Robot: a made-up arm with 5 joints.
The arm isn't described. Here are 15 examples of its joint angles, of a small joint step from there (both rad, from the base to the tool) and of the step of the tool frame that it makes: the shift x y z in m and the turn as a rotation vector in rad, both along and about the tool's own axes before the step.
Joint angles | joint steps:
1: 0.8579 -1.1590 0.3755 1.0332 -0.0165 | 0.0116 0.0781 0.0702 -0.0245 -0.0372
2: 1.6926 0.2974 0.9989 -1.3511 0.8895 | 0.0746 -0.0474 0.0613 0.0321 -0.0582
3: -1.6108 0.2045 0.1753 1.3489 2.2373 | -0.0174 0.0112 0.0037 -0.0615 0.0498
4: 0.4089 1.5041 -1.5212 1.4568 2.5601 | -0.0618 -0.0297 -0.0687 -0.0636 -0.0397
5: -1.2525 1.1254 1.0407 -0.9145 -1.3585 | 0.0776 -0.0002 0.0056 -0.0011 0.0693
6: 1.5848 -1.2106 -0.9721 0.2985 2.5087 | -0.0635 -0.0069 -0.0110 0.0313 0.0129
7: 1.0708 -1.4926 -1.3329 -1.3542 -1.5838 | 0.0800 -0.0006 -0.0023 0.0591 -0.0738
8: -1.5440 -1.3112 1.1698 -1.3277 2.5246 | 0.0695 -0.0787 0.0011 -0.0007 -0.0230
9: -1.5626 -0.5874 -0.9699 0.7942 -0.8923 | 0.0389 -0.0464 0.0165 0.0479 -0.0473
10: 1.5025 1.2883 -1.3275 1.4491 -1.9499 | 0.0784 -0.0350 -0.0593 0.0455 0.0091
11: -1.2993 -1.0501 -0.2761 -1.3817 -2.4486 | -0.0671 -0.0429 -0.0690 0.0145 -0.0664
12: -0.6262 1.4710 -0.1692 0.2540 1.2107 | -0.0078 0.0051 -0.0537 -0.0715 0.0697
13: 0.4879 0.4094 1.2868 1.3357 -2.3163 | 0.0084 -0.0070 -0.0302 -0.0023 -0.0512
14: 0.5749 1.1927 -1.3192 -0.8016 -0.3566 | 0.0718 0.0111 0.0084 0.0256 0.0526
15: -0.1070 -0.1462 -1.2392 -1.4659 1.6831 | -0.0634 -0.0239 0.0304 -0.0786 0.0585
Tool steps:
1: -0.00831 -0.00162 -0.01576 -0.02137 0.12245 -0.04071
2: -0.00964 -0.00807 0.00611 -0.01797 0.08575 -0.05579
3: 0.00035 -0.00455 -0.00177 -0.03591 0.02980 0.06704
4: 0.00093 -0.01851 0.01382 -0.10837 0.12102 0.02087
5: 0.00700 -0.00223 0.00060 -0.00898 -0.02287 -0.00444
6: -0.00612 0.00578 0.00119 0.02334 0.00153 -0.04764
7: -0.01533 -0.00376 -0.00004 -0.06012 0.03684 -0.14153
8: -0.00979 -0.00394 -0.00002 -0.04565 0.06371 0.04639
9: 0.00268 0.00161 0.00671 -0.03094 -0.01305 -0.02066
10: 0.01649 0.01038 0.01345 0.05040 0.00686 -0.06797
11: -0.00672 0.01240 -0.01180 0.10685 0.04406 -0.09154
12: 0.00589 -0.01015 0.00148 -0.11161 -0.04442 0.07740
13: -0.00159 0.00192 0.00330 0.02087 0.03456 -0.05228
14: 0.00388 -0.01952 0.00279 -0.05788 0.02549 0.10908
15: -0.00033 -0.00451 -0.00138 -0.06608 0.06780 0.04251
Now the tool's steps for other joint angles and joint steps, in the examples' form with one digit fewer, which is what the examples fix.
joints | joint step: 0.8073 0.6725 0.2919 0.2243 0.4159 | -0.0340 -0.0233 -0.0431 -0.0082 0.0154
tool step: 0.0120 0.0028 0.0044 -0.0144 -0.0745 0.0465
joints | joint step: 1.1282 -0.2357 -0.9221 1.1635 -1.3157 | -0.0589 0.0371 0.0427 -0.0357 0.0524
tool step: -0.0093 -0.0041 -0.0111 -0.0293 0.0675 0.0540
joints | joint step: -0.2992 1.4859 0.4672 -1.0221 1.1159 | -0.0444 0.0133 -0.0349 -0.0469 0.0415
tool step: 0.0074 -0.0008 -0.0026 -0.0478 -0.0564 0.0762
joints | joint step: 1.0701 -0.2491 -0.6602 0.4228 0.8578 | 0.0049 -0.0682 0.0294 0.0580 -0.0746
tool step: 0.0033 -0.0044 0.0080 0.0103 0.0168 -0.0723
